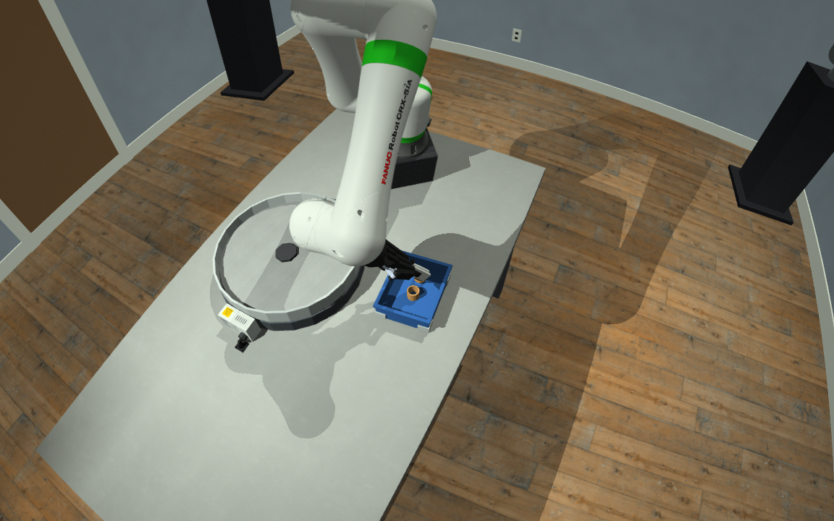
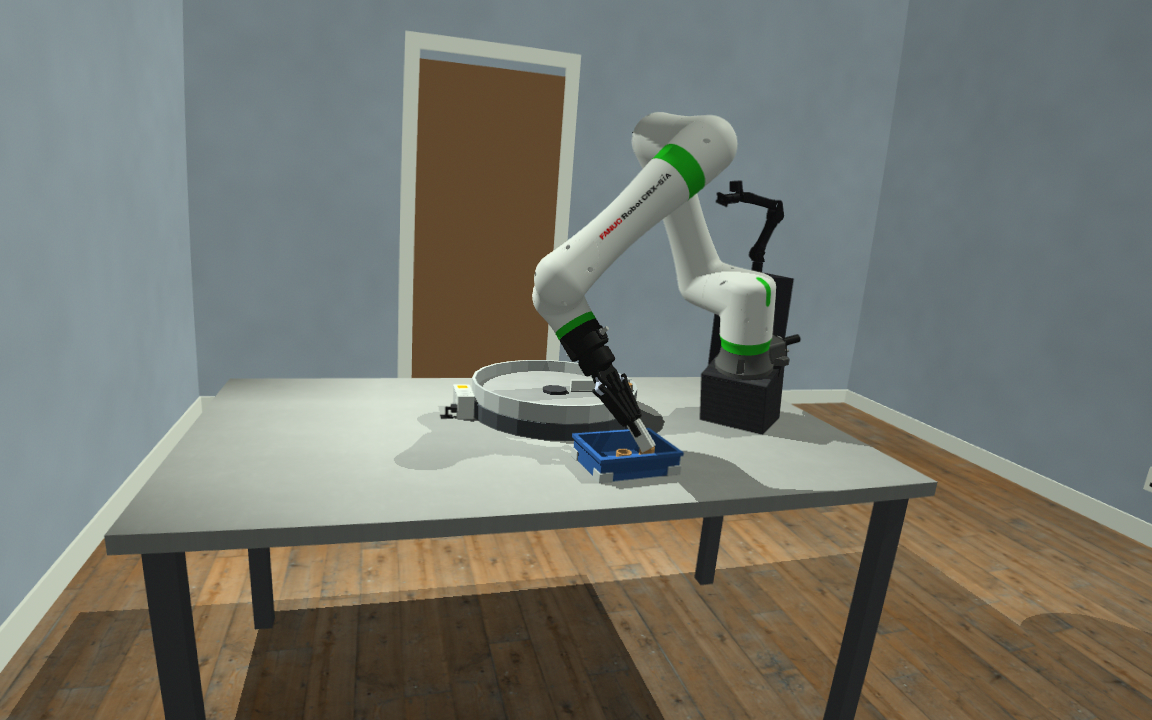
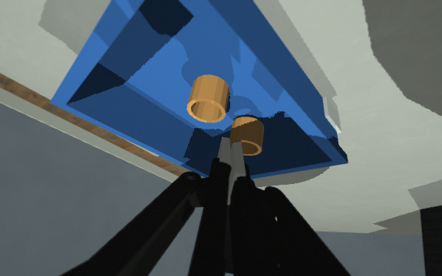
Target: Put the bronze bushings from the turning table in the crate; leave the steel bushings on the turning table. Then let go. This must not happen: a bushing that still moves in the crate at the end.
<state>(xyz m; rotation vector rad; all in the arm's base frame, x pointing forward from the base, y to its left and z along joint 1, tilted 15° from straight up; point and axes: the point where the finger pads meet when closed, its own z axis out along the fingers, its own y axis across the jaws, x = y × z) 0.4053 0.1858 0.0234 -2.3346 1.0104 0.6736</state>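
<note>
Now: hand 4 cm above the blue crate and 3 cm short of it. Also, from my hand: round turning table (37 cm to the right, 6 cm ahead, 1 cm below).
</note>
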